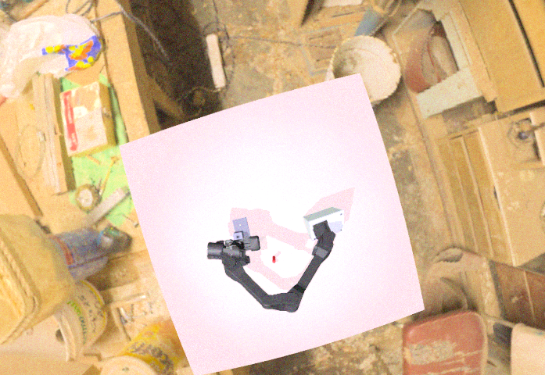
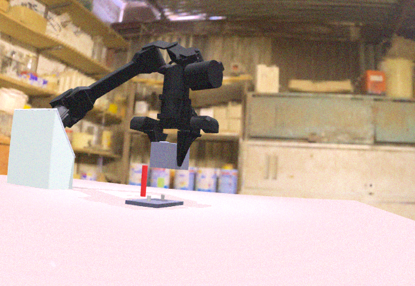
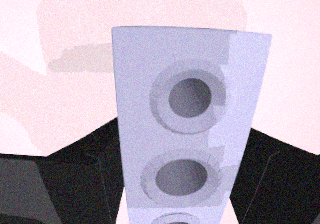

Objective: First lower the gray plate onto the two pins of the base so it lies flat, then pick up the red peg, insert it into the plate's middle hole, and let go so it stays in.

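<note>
Now: the flat base 70 mm below my gripper tip, 40 mm to the right of it and 10 mm behind it. Also, from my gripper tip: red peg 140 mm to the left, 110 mm behind, 40 mm below; gray plate 30 mm above.
</note>
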